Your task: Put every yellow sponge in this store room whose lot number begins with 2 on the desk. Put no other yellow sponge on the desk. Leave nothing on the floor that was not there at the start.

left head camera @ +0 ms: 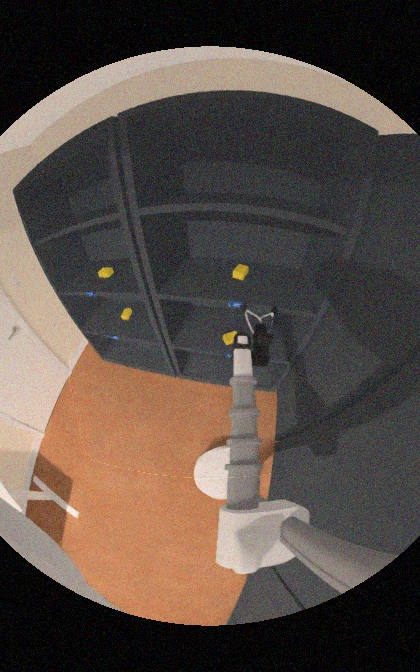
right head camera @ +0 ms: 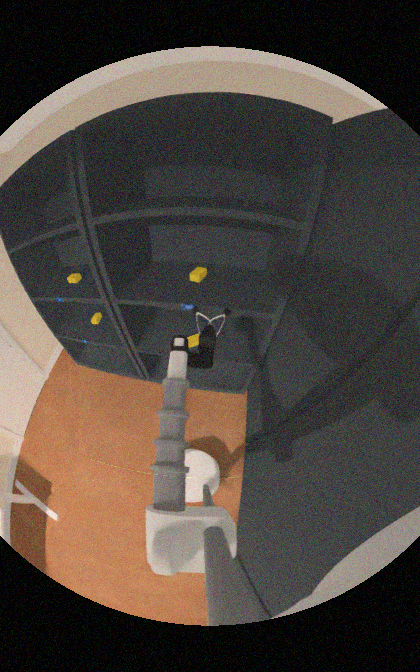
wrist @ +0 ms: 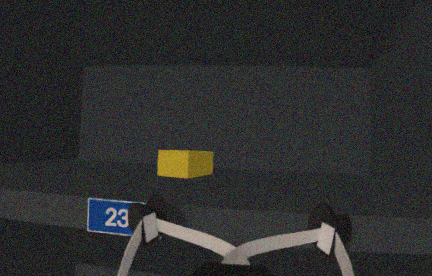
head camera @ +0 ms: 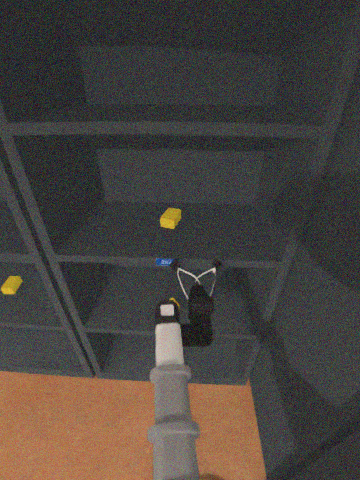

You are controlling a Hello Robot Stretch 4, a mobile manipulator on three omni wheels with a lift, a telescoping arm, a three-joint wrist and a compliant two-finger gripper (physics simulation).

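Frame: origin at the robot's base, x ahead, y left, z up, level; millimetres.
Seen in the pictures: gripper, fingertip midpoint: (wrist: 238,216) (head camera: 195,261).
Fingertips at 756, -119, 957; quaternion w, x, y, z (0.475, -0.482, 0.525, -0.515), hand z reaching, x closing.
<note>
Pixels of each thing's top centre, then the offset from my fingertips to it, as dx, dy, dz. "*": a spot on its surface instead.
- yellow sponge, middle of its top: (wrist: 187,150) (head camera: 171,213) +272, +74, +51
- blue label, surface spot: (wrist: 110,217) (head camera: 162,262) * +17, +122, -11
A yellow sponge (head camera: 170,218) (left head camera: 240,272) (right head camera: 198,274) (wrist: 184,164) lies on the upper of the two lower shelves, with a blue label (head camera: 164,262) (left head camera: 236,304) (right head camera: 188,307) (wrist: 110,217) on the board edge below it. In the wrist view the label shows "23"; its right end is hidden by a fingertip. My gripper (head camera: 196,264) (left head camera: 260,312) (right head camera: 212,311) (wrist: 238,216) is open and empty, in front of that shelf edge, below and right of the sponge. Another yellow sponge (head camera: 174,302) (left head camera: 229,337) (right head camera: 193,341) lies one shelf lower, partly hidden by the wrist. The desk cannot be made out.
In the left bay, one yellow sponge (left head camera: 106,272) (right head camera: 74,278) lies on the upper shelf and another (head camera: 11,285) (left head camera: 126,314) (right head camera: 96,318) on the lower one. Dark upright posts (head camera: 60,287) divide the bays. A dark side wall stands at right. A white round object (left head camera: 212,472) (right head camera: 202,475) is on the orange floor.
</note>
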